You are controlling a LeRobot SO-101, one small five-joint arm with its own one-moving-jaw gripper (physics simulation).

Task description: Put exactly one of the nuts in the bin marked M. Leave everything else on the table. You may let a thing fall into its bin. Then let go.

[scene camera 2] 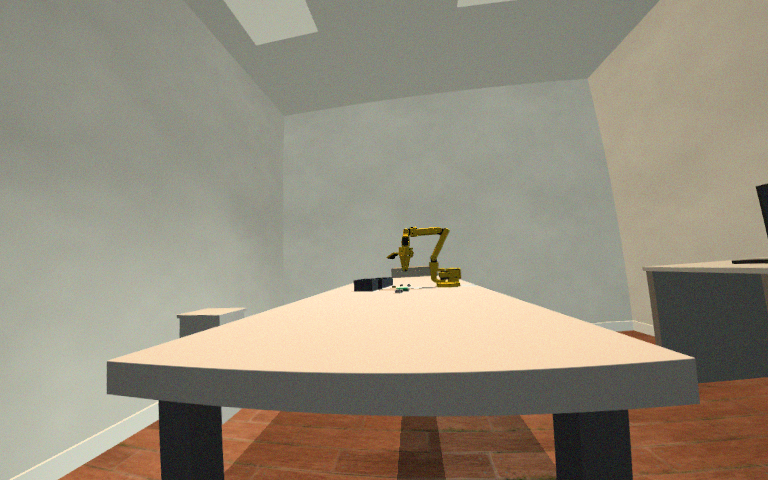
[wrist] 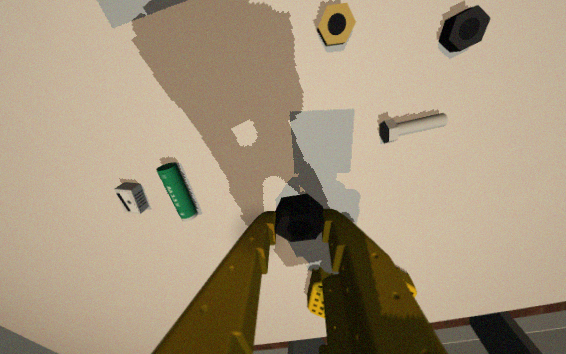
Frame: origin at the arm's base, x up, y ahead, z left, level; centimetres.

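Where they show: hand, tool point: [scene camera 2: 403, 269] [wrist: 275, 223]; arm's base, link origin: [scene camera 2: 443, 286].
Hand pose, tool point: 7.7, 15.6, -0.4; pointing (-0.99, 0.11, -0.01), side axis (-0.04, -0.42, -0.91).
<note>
Things, the pixels of their top centre, and the offset from my tool point, as dx, dy, dz. Level surfaces: height alone.
- table, surface height: dx -7.7
- brass-coloured nut, top centre: [wrist: 336, 24] -6.8, +5.1, -5.2
- bolt, top centre: [wrist: 420, 129] -6.3, -1.8, -7.8
- green battery, top centre: [wrist: 174, 199] -6.3, +0.4, +9.7
- small grey block, top centre: [wrist: 127, 202] -6.6, +1.8, +14.3
My gripper [scene camera 2: 404, 269] [wrist: 300, 220] is shut on a black nut [wrist: 299, 218], which sits between the two jaw tips in the wrist view. In the scene view the gripper is raised above the table [scene camera 2: 396, 339]; the held nut is too small to make out there. A brass-coloured nut [wrist: 346, 24] lies on the table at the top of the wrist view. Another black nut [wrist: 469, 29] lies at the top right. Dark bins [scene camera 2: 365, 284] stand to the left of the gripper in the scene view. The mark M cannot be read.
A bolt [wrist: 420, 124] lies right of the gripper in the wrist view. A green battery [wrist: 178, 191] and a small grey block [wrist: 132, 197] lie to the left. A yellow part with small holes [wrist: 317, 300] shows below the held nut, partly hidden by the jaw.
</note>
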